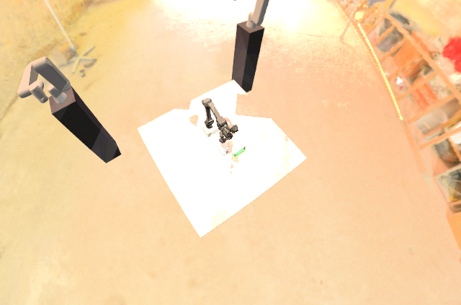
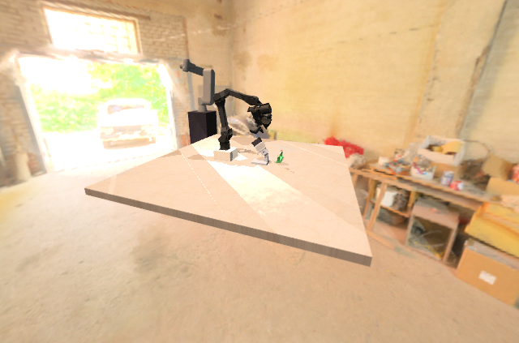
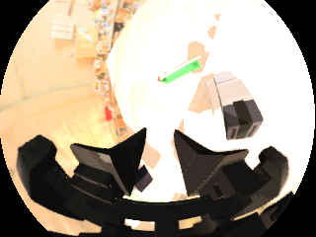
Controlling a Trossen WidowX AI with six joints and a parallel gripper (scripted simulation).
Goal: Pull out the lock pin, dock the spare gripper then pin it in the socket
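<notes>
Now: the green strip 120 mm ahead of my gripper tip, 10 mm to the left of it and 180 mm below it. Also, from my gripper tip: grey mount 20 mm ahead, 100 mm to the right, 150 mm below; spare gripper 100 mm to the right, 80 mm below.
</notes>
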